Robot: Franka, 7 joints.
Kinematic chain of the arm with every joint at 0, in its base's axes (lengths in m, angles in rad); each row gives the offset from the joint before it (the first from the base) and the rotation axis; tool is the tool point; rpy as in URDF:
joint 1: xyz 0 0 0.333 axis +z
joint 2: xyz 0 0 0 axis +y
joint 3: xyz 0 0 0.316 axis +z
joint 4: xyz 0.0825 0 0 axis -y
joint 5: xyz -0.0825 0 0.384 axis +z
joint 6: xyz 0 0 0 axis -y
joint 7: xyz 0.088 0 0 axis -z
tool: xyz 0 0 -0.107 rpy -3.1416 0 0
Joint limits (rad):
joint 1: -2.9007..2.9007
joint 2: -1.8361..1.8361
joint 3: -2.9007..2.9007
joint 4: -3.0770..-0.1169
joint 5: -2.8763..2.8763
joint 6: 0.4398..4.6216
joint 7: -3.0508..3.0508
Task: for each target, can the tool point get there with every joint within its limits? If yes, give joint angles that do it. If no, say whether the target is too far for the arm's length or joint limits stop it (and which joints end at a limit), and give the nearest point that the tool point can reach.
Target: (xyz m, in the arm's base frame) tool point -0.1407 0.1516 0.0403
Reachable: yes | joints 0.8275 0.9618 0.6824 -2.8155 0.5222 2.4150 0.0823
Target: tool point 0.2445 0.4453 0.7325
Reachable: yes | joints -0.5034 -0.2699 1.1023 -1.6255 1.6410 1.1019 1.6423
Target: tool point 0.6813 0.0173 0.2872
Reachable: yes | joints 1.1051 1.5545 -1.4034 -1.8391 0.6976 3.0471 -2.0902
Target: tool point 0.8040 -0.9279 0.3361
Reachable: no: too far | nearest point 0.5618 -0.6484 0.3352 | short by 0.370 m
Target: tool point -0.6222 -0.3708 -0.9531
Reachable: no: too far | nearest point -0.4101 -0.2444 -0.3240 | short by 0.676 m
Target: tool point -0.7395 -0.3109 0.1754
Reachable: yes | joints -2.3024 1.3507 -0.7197 -0.9911 -1.7516 2.0627 -0.9654
